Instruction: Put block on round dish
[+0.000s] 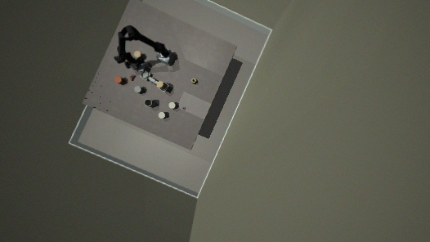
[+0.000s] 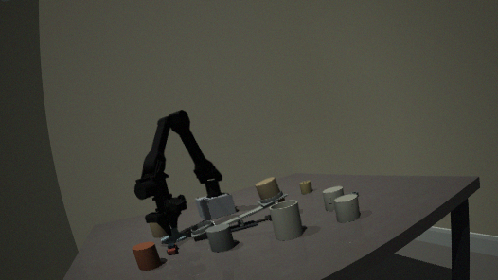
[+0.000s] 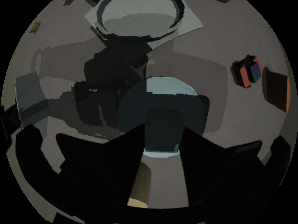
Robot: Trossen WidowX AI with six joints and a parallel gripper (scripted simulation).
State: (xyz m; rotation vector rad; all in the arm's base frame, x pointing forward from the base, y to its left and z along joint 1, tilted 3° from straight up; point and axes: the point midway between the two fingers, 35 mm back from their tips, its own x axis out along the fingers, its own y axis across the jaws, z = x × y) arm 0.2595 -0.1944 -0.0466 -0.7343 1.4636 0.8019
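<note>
Right now my gripper tip is 10 mm below the teal block. Round my gripper tip: red piece (150 mm ahead); then light blue round dish (10 mm below); then orange cylinder (240 mm ahead, 80 mm to the right, 20 mm above).
</note>
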